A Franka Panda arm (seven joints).
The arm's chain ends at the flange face. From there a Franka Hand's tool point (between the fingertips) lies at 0.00 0.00 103.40 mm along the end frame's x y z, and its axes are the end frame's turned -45 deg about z.
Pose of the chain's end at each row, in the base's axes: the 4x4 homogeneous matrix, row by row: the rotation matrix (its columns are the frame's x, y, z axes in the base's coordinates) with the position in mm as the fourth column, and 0 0 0 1 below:
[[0.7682, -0.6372, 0.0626, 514.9], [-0.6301, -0.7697, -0.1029, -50.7], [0.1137, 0.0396, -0.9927, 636.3], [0, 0, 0, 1]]
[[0.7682, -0.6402, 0.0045, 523.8], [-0.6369, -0.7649, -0.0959, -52.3], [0.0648, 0.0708, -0.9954, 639.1], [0, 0, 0, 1]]
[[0.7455, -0.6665, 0.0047, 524.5], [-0.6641, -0.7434, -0.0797, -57.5], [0.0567, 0.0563, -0.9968, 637.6], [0, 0, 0, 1]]
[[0.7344, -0.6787, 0.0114, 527.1], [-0.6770, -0.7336, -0.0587, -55.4], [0.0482, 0.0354, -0.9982, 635.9], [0, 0, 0, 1]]
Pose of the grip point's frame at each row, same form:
[[0.9938, 0.0926, 0.0626, 521.4], [0.0987, -0.9898, -0.1029, -61.3], [0.0524, 0.1084, -0.9927, 533.7], [0, 0, 0, 1]]
[[0.9959, 0.0905, 0.0045, 524.3], [0.0905, -0.9912, -0.0959, -62.2], [-0.0042, 0.0959, -0.9954, 536.2], [0, 0, 0, 1]]
[[0.9984, 0.0559, 0.0047, 525.0], [0.0561, -0.9953, -0.0797, -65.7], [0.0003, 0.0799, -0.9968, 534.5], [0, 0, 0, 1]]
[[0.9992, 0.0394, 0.0114, 528.3], [0.0400, -0.9974, -0.0587, -61.5], [0.0091, 0.0591, -0.9982, 532.7], [0, 0, 0, 1]]

